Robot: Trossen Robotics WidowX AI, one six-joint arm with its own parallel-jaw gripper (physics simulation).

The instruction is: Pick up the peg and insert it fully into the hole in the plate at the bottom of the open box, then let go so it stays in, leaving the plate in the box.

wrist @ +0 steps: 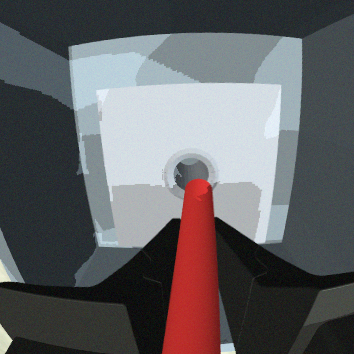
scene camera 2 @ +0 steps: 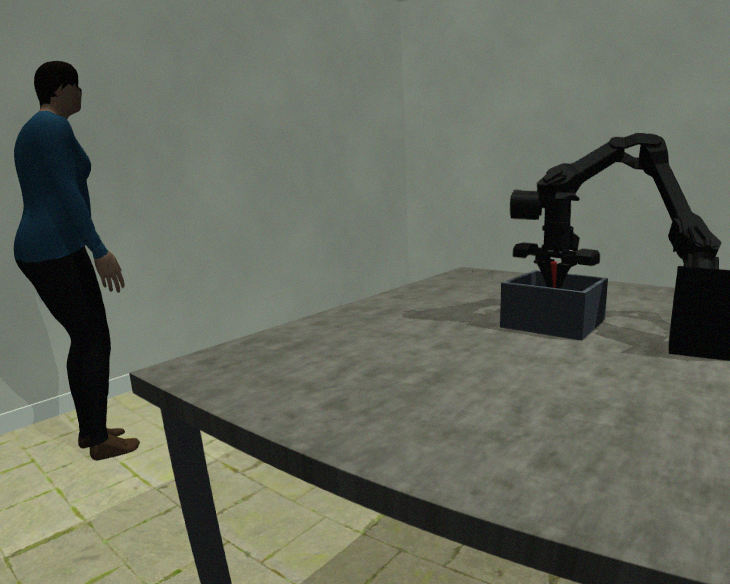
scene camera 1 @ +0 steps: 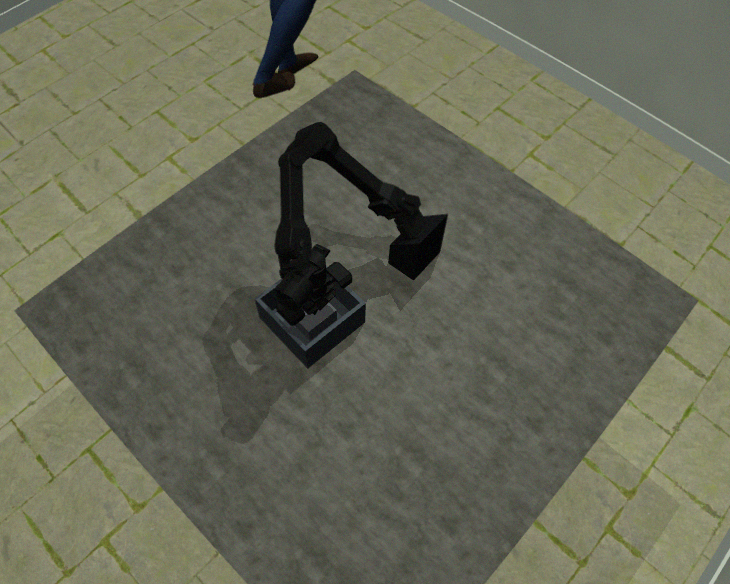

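Pixels of known places: gripper, fingertip midpoint: [wrist: 194, 225] [scene camera 1: 316, 311]; arm's base, origin of the base link: [scene camera 2: 701, 285] [scene camera 1: 416, 231].
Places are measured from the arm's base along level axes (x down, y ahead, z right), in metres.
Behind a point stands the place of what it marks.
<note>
The red peg [scene camera 2: 553, 272] {x 0.009, y 0.312, z 0.076 m} [wrist: 194, 280] {x 0.008, y 0.310, z 0.089 m} is held between the black fingers of my gripper [scene camera 2: 553, 282] {x 0.055, y 0.310, z 0.077 m} [wrist: 194, 225] {x 0.055, y 0.310, z 0.077 m}, which is shut on it. The fingers reach down inside the open box [scene camera 1: 336, 336] {x 0.079, y 0.325, z 0.005 m} [scene camera 2: 541, 310] {x 0.077, y 0.323, z 0.005 m} [wrist: 327, 150] {x 0.081, y 0.222, z 0.092 m}. The pale square plate [scene camera 1: 321, 319] {x 0.070, y 0.314, z 0.059 m} [wrist: 145, 135] {x 0.070, y 0.325, z 0.123 m} lies on the box's bottom. In the wrist view the round hole [wrist: 189, 171] is near the plate's middle, and the peg's far tip overlaps its lower right edge. The exact gap between tip and plate cannot be told. In scene camera 2 the box's wall hides the plate and hole.
The box stands on the grey table [scene camera 1: 426, 426] {x 0.128, y 0.365, z -0.291 m} [scene camera 2: 395, 395] {x 0.127, y 0.459, z -0.392 m}, its walls close around the fingers. The arm's black base [scene camera 1: 417, 249] {x -0.012, y 0.052, z -0.036 m} [scene camera 2: 700, 313] {x 0.044, y 0.002, z -0.042 m} stands beside it on the table. A person [scene camera 1: 283, 48] [scene camera 2: 54, 182] stands on the floor beyond the table.
</note>
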